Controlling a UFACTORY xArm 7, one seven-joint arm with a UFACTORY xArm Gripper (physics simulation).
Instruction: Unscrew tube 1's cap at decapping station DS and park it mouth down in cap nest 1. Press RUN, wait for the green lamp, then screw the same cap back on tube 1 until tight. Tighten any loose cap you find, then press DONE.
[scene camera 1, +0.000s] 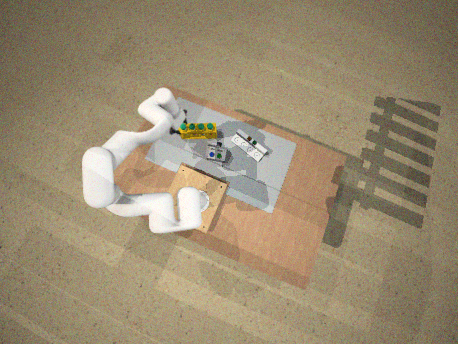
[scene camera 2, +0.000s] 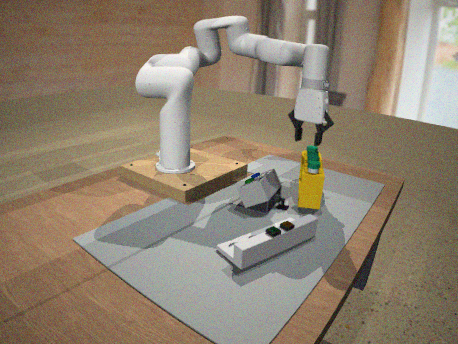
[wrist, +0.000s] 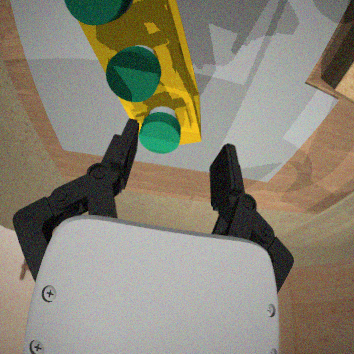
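Pixels of known places: gripper, fingertip midpoint: (scene camera 1: 182, 128) (scene camera 2: 307, 142) (wrist: 178, 144); arm's base, origin of the base link: (scene camera 2: 175, 166).
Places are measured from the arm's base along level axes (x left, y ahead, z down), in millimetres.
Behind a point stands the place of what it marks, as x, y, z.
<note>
The yellow rack (scene camera 1: 199, 135) @[193, 360, 19] (scene camera 2: 310, 192) @[104, 422, -13] (wrist: 190, 132) @[277, 306, -62] stands on the grey mat and carries several green-capped tubes in a row. The end cap (wrist: 160, 132) @[263, 333, -88] shows a pale collar below it and lies between the lines of the fingers in the wrist view; the neighbouring cap (wrist: 133, 74) @[221, 357, -88] is beyond it. My gripper (scene camera 1: 180, 122) @[262, 318, -99] (scene camera 2: 308, 141) @[262, 318, -99] (wrist: 178, 144) @[262, 318, -99] is open and empty, a little above the caps at the rack's end. I cannot read tube numbers. A white strip (scene camera 1: 249, 146) @[-119, 440, 22] (scene camera 2: 275, 246) @[-142, 474, 12] has round marks and two small dark squares, green (scene camera 2: 273, 231) @[-143, 466, -20] and brown (scene camera 2: 286, 225) @[-104, 472, -20].
A grey box (scene camera 1: 216, 151) @[38, 301, -39] (scene camera 2: 260, 192) @[-10, 338, -23] with a blue button (scene camera 1: 212, 154) @[51, 275, -36] (scene camera 2: 256, 175) @[48, 281, -37] and a green button (scene camera 1: 219, 155) @[11, 288, -38] (scene camera 2: 249, 179) @[10, 287, -38] stands between the rack and the wooden arm base (scene camera 1: 217, 200) @[-96, 53, 0] (scene camera 2: 210, 184) @[1, 154, 14]. The grey mat (scene camera 1: 280, 165) @[-346, 421, 33] (scene camera 2: 165, 280) @[-350, 378, 33] lies on the wooden table.
</note>
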